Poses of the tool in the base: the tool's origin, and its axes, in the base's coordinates. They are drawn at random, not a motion.
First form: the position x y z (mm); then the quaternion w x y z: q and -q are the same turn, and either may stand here.
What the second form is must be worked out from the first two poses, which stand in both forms.
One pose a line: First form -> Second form
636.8, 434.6, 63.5, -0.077, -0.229, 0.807, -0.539 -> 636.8, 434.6, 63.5, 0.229, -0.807, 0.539, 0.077
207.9, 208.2, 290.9, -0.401, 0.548, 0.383, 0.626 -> 207.9, 208.2, 290.9, -0.548, -0.383, -0.626, 0.401
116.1, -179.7, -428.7, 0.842, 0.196, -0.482, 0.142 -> 116.1, -179.7, -428.7, 0.196, -0.482, 0.142, 0.842
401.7, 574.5, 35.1, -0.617, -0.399, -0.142, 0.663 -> 401.7, 574.5, 35.1, 0.399, 0.142, -0.663, 0.617
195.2, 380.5, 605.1, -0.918, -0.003, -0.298, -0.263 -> 195.2, 380.5, 605.1, 0.003, 0.298, 0.263, 0.918
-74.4, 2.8, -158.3, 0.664, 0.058, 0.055, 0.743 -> -74.4, 2.8, -158.3, 0.058, 0.055, 0.743, 0.664
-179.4, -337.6, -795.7, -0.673, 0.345, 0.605, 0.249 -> -179.4, -337.6, -795.7, -0.345, -0.605, -0.249, 0.673
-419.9, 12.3, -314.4, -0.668, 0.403, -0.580, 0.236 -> -419.9, 12.3, -314.4, -0.403, 0.580, -0.236, 0.668
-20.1, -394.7, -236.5, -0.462, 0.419, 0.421, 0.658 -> -20.1, -394.7, -236.5, -0.419, -0.421, -0.658, 0.462
